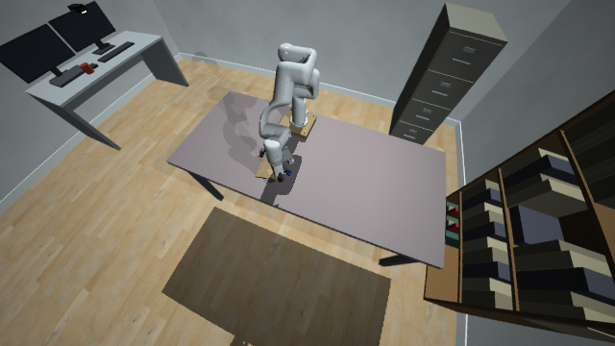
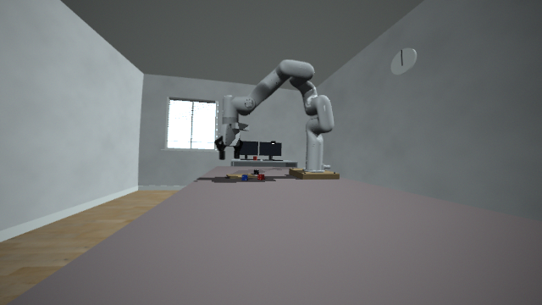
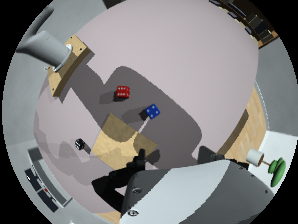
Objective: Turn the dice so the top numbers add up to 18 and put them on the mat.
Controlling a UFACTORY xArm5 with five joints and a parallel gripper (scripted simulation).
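My hand is 150 mm past the red die, 20 mm to the left of it and 90 mm above it. The rest, counted from my hand: tan mat: 40 mm behind, 120 mm to the right, 100 mm below; black die: 120 mm behind, 230 mm to the right, 90 mm below; blue die: 80 mm behind, 10 mm to the left, 90 mm below.
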